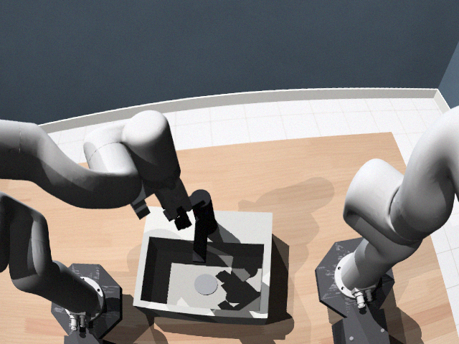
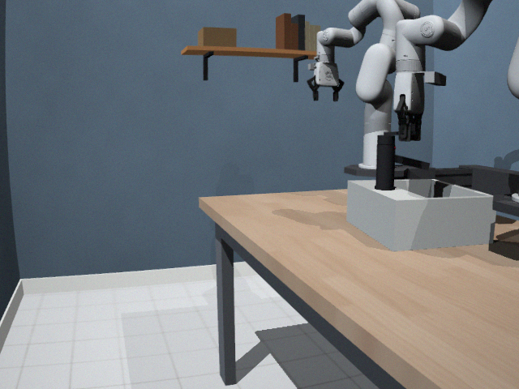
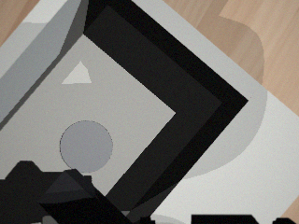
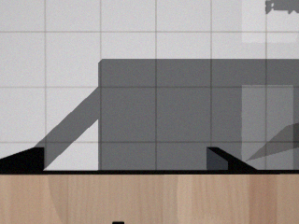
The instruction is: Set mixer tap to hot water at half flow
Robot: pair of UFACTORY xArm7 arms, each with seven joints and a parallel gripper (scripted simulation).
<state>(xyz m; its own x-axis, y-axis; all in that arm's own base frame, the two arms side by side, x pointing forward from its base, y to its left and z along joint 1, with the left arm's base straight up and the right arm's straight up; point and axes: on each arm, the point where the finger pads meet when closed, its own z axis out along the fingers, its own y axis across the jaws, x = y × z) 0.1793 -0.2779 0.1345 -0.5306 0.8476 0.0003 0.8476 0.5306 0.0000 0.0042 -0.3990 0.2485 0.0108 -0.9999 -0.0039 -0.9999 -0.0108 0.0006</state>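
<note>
Right now my left hand is 20 mm to the left of the flat lever and 10 mm short of it. Also, from my left hand: black mixer tap: 40 mm to the right, 40 mm below, 20 mm ahead; then sink: 230 mm below, 80 mm behind, 40 mm to the right.
</note>
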